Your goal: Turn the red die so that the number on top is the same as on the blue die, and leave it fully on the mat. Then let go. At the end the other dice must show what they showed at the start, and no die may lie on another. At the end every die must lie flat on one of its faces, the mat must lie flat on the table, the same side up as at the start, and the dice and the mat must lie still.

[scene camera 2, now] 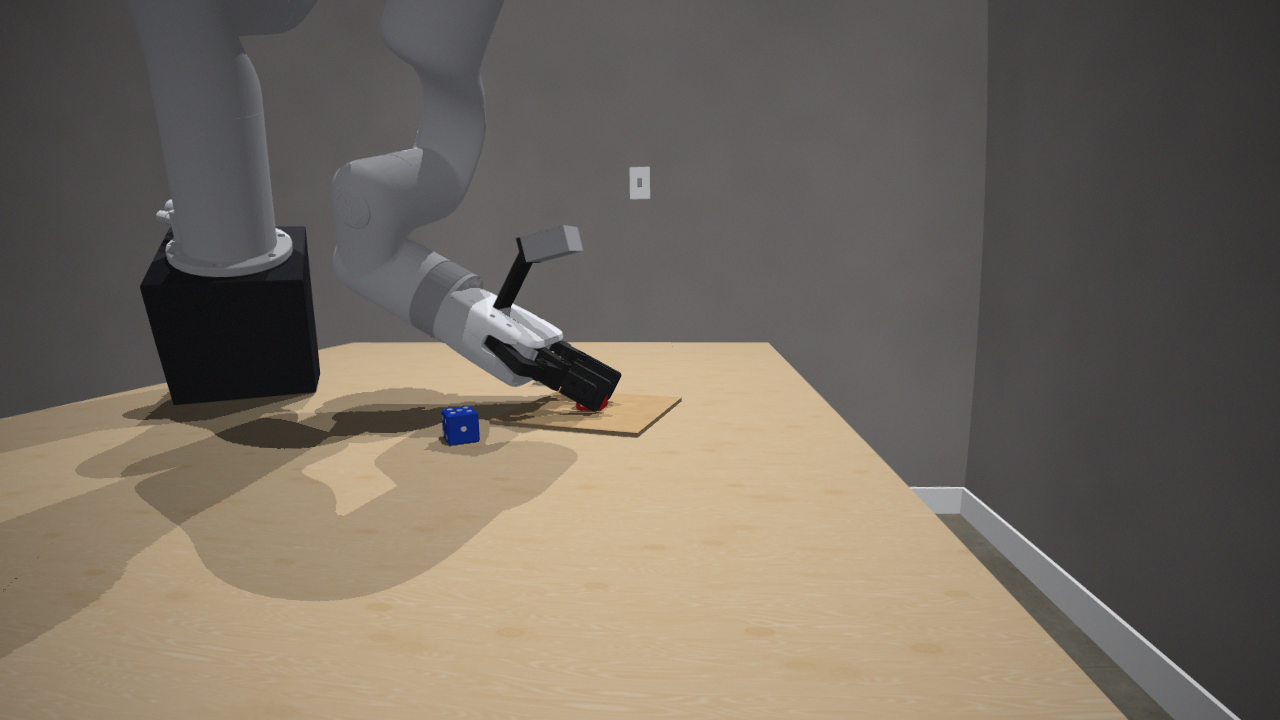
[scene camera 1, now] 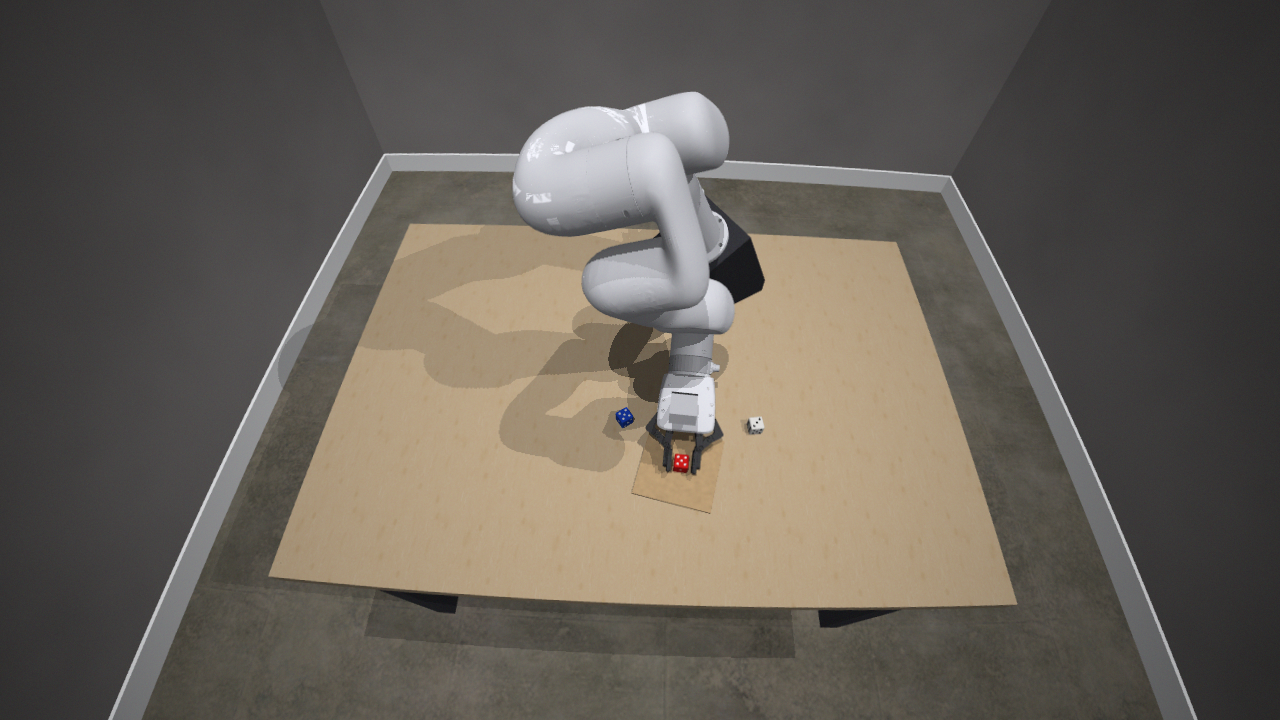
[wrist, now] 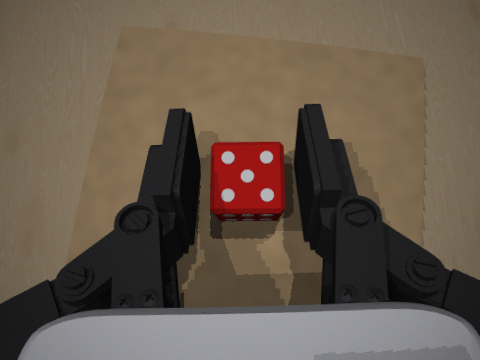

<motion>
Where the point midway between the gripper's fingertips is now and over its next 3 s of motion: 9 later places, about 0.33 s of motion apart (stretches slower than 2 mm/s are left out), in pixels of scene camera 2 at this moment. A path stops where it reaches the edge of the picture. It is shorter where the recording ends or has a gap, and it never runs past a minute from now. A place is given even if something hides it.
My gripper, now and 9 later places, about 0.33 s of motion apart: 610,392; 598,386; 574,373; 566,365; 564,343; 563,311; 562,306; 565,305; 573,298; 580,295
</motion>
